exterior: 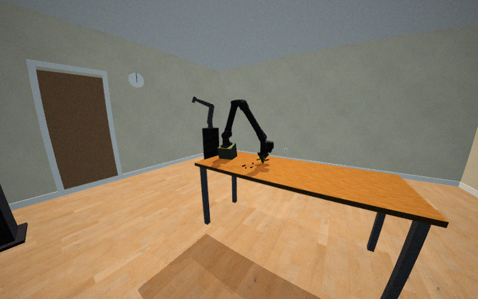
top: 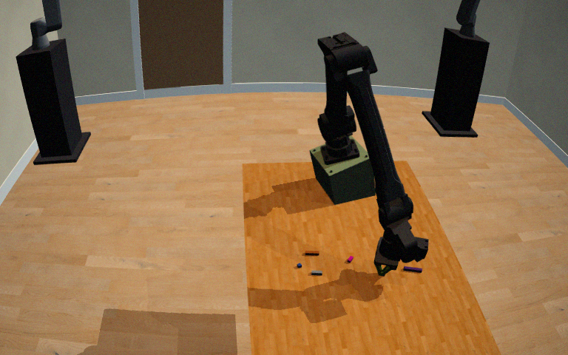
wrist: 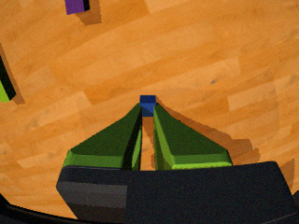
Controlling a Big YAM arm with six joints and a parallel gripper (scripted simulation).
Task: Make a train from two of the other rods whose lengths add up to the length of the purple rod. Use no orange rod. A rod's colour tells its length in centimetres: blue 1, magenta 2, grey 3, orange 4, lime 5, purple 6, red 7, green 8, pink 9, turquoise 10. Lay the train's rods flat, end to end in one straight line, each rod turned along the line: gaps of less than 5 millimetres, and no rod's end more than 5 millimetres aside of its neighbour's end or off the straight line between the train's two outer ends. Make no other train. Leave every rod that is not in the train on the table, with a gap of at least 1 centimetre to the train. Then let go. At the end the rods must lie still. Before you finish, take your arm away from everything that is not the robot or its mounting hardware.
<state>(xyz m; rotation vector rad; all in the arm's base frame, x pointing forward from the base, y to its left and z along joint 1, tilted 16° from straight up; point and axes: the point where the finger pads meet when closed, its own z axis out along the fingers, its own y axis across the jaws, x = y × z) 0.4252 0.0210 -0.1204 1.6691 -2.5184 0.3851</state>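
Right now the magenta rod is 7 cm behind my hand and 8 cm to the right of it. Round my hand: grey rod (3 cm behind, 19 cm to the right); then purple rod (10 cm to the left); then lime rod (8 cm behind, 8 cm to the left).
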